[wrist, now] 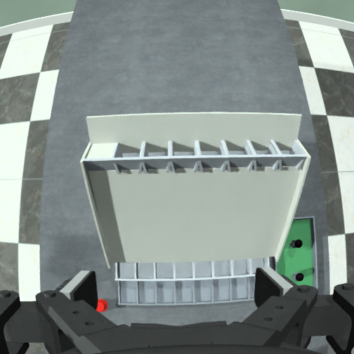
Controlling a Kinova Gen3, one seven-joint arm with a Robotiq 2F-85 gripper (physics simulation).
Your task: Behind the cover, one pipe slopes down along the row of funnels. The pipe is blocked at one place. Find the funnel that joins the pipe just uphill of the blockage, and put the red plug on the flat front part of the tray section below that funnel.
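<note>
The red plug (102, 305) stands on the grey table at the lower left, next to the left finger in this view and left of the tray. The tray (185, 279) is a grey row of sections with a crosswise bar between its back and flat front parts. The pale cover (200, 215) stands behind the tray and hides the pipe and any blockage. The row of funnels (195, 162) shows at the cover's top, split by upright dividers. My gripper (175, 288) is wide open and empty, seen above the tray area.
A green board (306, 260) with a grey rim and black pegs lies to the right of the tray, partly hidden by the right finger. A tall pale panel (195, 129) rises behind the funnels. The cover's side walls stand out at left and right. Checkered floor borders the grey table.
</note>
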